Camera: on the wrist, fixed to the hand. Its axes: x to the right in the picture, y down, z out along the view.
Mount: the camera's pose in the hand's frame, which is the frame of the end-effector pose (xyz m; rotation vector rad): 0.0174 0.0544 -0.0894 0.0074 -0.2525 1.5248
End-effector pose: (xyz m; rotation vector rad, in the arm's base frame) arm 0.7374 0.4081 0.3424 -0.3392 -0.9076 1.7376
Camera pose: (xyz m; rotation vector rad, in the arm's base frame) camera 0.7496 0.4539 0.2475 0.8025 0.6726 -2.6238
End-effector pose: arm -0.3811 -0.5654 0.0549 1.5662 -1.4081 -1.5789
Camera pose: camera -0.3182 -0.6270 0.1141 -0.0232 -1.9137 -0.7340
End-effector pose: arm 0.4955 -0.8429 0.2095 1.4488 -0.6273 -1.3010
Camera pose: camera 0.5969 -0.8448 0.2407 0.4260 -1.4728 -0.2170
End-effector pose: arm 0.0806 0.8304 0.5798 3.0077 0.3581 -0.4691
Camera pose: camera 0.1358 0.7913 0.6615 2.2072 -1.7211 -0.5636
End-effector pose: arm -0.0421 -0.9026 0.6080 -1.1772 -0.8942 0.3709
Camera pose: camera 0.0473 -0.9273 0.5565 -1.6495 -0.0121 1.7567
